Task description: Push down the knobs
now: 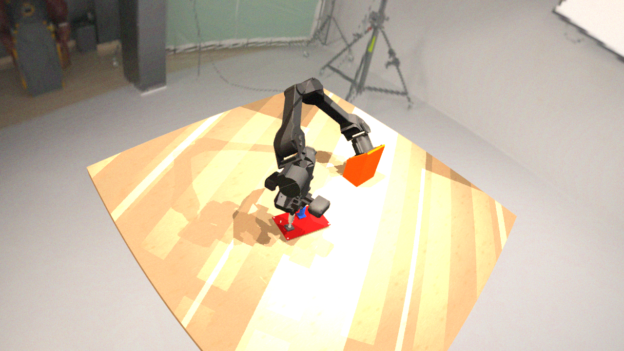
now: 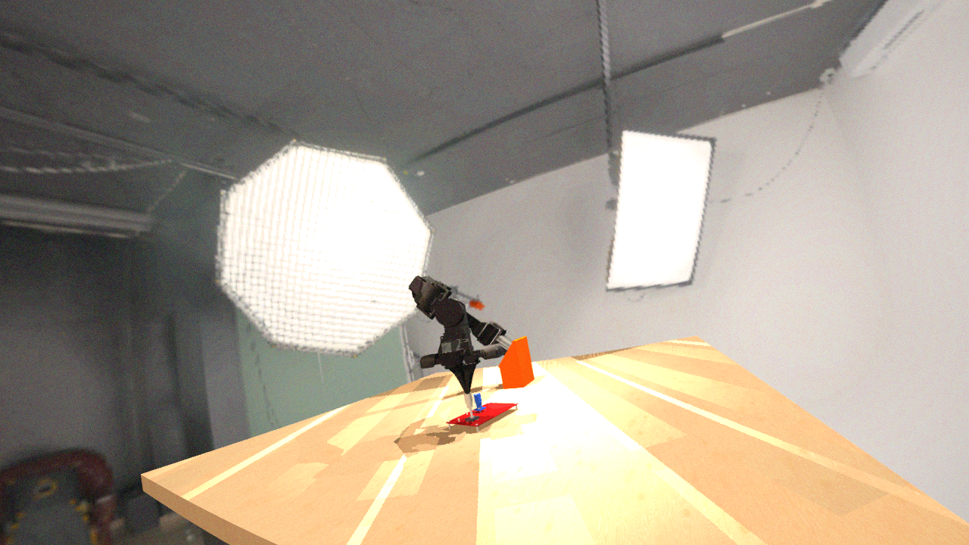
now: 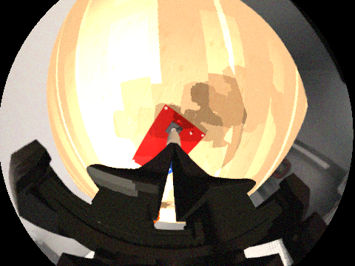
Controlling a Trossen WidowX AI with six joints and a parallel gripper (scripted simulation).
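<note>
The blue knob lies 6 cm behind my gripper tip, 3 cm below it and 2 cm to the right of it. Also, from my gripper tip: blue potentiometer (6 cm behind, 4 cm below, 2 cm to the right); then grey knob (2 cm below).
</note>
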